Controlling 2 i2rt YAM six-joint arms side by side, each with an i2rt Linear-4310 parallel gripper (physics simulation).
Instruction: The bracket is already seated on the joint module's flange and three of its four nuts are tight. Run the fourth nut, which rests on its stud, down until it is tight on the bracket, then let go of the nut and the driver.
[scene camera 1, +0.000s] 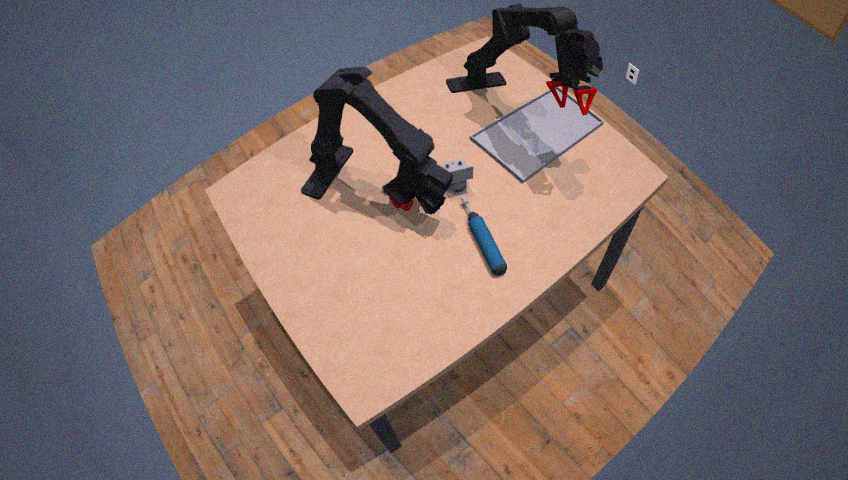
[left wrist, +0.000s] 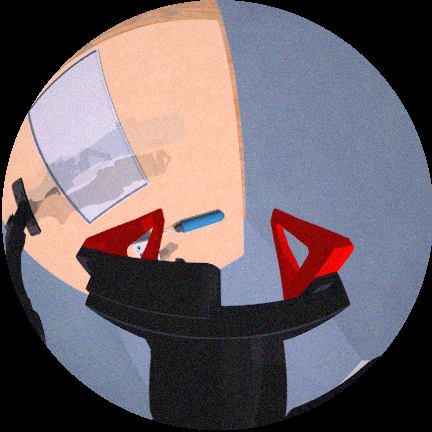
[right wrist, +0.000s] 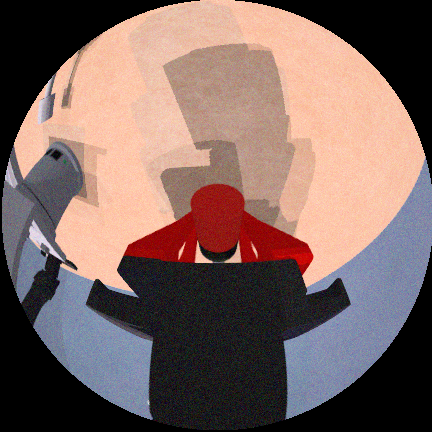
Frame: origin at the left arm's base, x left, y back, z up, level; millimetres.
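Seen in the pictures: left gripper, between the fingertips: (scene camera 1: 573, 111) (left wrist: 217, 214); right gripper, between the fingertips: (scene camera 1: 400, 202) (right wrist: 217, 215); left arm's base, origin of its link: (scene camera 1: 476, 82) (left wrist: 24, 208); right arm's base, origin of its link: (scene camera 1: 327, 171).
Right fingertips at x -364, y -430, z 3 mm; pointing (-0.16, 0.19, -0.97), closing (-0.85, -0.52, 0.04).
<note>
Offsets run from my right fingertips to a thing's top centre. Level surfaces: height alone.
The grey joint module @[dz +71, dx +158, dy +16 mm] (scene camera 1: 457, 186) (right wrist: 57, 175) stands mid-table with the pale bracket (scene camera 1: 465, 170) (left wrist: 139, 247) on it. Dark nut or stud spots show on the bracket, too small to judge tightness. My right gripper (scene camera 1: 401, 203) (right wrist: 217, 215) is left of the module in the scene view, low over the table, its fingers shut on the sides of a red-handled driver @[dz +31, dx -8, dy +14 mm] (right wrist: 217, 200) with a black collar. The driver's shaft is hidden. A blue-handled driver @[dz +38, dx +170, dy -166 mm] (scene camera 1: 487, 243) (left wrist: 202, 221) lies on the table in front of the module. My left gripper (scene camera 1: 573, 109) (left wrist: 217, 214) is open and empty, above the tray's far end.
A pale tray with a dark rim (scene camera 1: 496, 160) (left wrist: 119, 203) lies right of the module in the scene view. The right arm's forearm passes close to the bracket and partly covers it. The tan table @[dz -3 mm] (scene camera 1: 357, 309) has its front edge beyond the blue driver's handle end.
</note>
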